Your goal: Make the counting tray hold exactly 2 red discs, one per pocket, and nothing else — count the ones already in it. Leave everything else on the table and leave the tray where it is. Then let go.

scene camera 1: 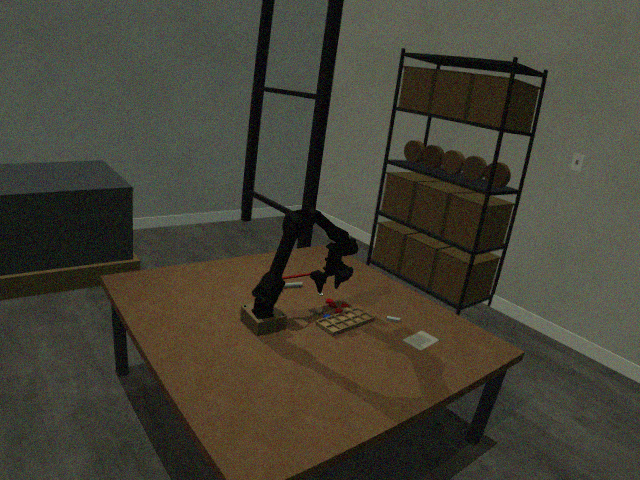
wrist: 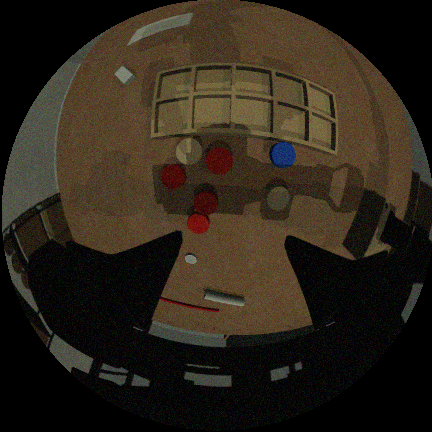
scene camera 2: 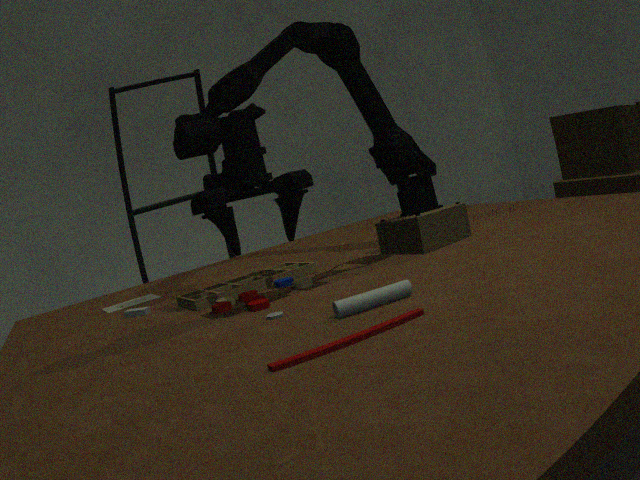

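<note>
The wooden counting tray (scene camera 1: 354,326) (scene camera 2: 305,280) (wrist: 170,134) has two rows of pockets; I see no disc in them in the wrist view. Four red discs lie on the table beside it: one (wrist: 219,160) near its long side, one (wrist: 173,176) to the left, and two close together, a darker one (wrist: 205,202) and a brighter one (wrist: 198,223). A blue disc (scene camera 2: 283,282) (wrist: 283,154) and two cream discs (wrist: 188,150) (wrist: 278,198) lie beside the tray too. My gripper (scene camera 1: 328,289) (scene camera 2: 263,248) (wrist: 234,238) is open and empty, above the table near the discs.
A white cylinder (scene camera 2: 372,298) (wrist: 224,298) and a red rod (scene camera 2: 346,341) (wrist: 189,305) lie beyond the discs. A small pale disc (scene camera 2: 275,315) (wrist: 190,258) lies between. A white block (scene camera 1: 393,318) (wrist: 124,74) and white card (scene camera 1: 421,339) (wrist: 160,27) lie past the tray's other end.
</note>
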